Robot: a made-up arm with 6 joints.
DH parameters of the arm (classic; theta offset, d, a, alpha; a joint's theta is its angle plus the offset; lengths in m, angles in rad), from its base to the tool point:
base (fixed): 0 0.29 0.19 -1.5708
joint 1: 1.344 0 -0.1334 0
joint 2: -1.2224 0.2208 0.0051 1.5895
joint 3: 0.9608 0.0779 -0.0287 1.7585
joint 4: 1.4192 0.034 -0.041 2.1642
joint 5: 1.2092 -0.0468 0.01 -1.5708
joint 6: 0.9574 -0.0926 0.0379 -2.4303
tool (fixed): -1.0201 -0.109 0 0
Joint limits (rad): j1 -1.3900..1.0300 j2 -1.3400..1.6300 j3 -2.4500..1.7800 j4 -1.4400..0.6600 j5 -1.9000..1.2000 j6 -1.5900..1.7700
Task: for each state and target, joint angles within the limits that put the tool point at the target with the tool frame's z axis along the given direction. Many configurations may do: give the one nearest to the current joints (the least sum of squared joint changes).
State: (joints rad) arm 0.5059 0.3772 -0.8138 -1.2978 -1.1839 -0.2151
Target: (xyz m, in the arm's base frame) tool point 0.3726 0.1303 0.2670 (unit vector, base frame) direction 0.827 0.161 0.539
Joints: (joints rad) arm 1.0300 0.9036 -0.2738 -1.0881 -0.9279 0.6181
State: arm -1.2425 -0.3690 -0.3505 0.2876 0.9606 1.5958
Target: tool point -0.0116 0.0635 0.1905 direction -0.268 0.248 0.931
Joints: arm -1.3900 -0.3476 -0.7053 -0.5871 1.1969 1.4942
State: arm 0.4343 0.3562 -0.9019 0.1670 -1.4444 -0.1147
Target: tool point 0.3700 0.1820 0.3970 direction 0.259 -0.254 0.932
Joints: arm 0.7834 0.6410 -0.4247 -0.4916 -1.2413 -0.4052
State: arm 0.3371 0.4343 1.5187 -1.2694 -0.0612 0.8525
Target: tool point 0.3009 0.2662 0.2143 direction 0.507 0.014 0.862
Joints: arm 0.6298 1.3062 1.3546 -1.3577 0.1965 1.5182
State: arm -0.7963 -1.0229 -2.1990 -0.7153 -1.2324 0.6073
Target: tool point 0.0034 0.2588 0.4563 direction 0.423 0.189 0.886
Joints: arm 0.0838 -0.6653 -2.4500 -0.7666 -0.3443 0.8179
